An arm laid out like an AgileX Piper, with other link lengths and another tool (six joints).
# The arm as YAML. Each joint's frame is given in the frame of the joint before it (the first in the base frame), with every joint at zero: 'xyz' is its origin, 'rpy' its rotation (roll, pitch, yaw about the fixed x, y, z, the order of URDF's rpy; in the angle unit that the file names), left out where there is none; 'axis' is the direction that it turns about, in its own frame. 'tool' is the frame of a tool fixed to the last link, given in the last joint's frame.
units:
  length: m
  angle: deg
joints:
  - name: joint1
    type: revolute
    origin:
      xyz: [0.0, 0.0, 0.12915]
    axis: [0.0, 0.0, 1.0]
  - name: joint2
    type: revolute
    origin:
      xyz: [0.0, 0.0, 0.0]
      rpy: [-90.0, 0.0, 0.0]
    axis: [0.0, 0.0, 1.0]
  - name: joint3
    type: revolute
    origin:
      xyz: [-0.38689, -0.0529, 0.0]
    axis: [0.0, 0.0, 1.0]
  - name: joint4
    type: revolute
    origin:
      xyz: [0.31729, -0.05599, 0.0]
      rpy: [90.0, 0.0, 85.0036]
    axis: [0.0, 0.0, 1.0]
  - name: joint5
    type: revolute
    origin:
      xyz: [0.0, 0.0, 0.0]
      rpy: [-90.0, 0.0, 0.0]
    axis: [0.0, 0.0, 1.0]
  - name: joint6
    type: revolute
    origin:
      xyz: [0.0, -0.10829, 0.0]
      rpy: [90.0, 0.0, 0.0]
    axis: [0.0, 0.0, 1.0]
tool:
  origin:
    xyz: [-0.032, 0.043, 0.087]
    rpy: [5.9, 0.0, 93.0]
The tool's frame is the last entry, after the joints.
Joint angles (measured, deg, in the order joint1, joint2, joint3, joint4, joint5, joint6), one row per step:
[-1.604, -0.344, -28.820, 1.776, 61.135, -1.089]
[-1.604, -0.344, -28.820, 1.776, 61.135, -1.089]
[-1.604, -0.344, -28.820, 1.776, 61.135, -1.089]
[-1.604, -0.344, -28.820, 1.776, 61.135, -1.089]
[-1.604, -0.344, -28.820, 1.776, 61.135, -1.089]
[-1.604, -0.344, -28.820, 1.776, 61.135, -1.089]
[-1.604, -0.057, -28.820, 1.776, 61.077, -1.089]
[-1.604, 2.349, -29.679, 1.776, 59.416, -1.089]
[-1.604, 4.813, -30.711, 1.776, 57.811, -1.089]
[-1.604, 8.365, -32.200, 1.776, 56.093, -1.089]
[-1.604, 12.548, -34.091, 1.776, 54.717, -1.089]
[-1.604, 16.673, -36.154, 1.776, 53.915, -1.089]
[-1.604, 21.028, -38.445, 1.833, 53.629, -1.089]
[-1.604, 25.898, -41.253, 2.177, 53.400, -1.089]
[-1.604, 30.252, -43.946, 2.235, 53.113, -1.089]
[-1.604, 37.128, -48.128, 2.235, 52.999, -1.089]
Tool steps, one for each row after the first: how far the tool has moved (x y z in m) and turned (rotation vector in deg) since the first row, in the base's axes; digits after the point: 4 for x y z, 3 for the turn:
[0.0000, 0.0000, 0.0000, 0.000, 0.000, 0.000]
[0.0000, 0.0000, 0.0000, 0.000, 0.000, 0.000]
[0.0000, 0.0000, 0.0000, 0.000, 0.000, 0.000]
[0.0000, 0.0000, 0.0000, 0.000, 0.000, 0.000]
[0.0000, 0.0000, 0.0000, 0.000, 0.000, 0.000]
[0.0010, 0.0000, -0.0001, 0.007, 0.229, -0.001]
[0.0091, -0.0004, 0.0097, 0.032, 0.115, -0.045]
[0.0174, -0.0007, 0.0203, 0.054, -0.058, -0.087]
[0.0297, -0.0012, 0.0331, 0.090, 0.287, -0.133]
[0.0446, -0.0017, 0.0463, 0.134, 1.203, -0.172]
[0.0598, -0.0022, 0.0583, 0.179, 2.462, -0.195]
[0.0764, -0.0025, 0.0689, 0.281, 4.239, -0.181]
[0.0963, -0.0023, 0.0814, 0.648, 6.063, -0.054]
[0.1156, -0.0027, 0.0927, 0.744, 7.435, -0.047]
[0.1485, -0.0037, 0.1058, 0.817, 10.014, -0.064]

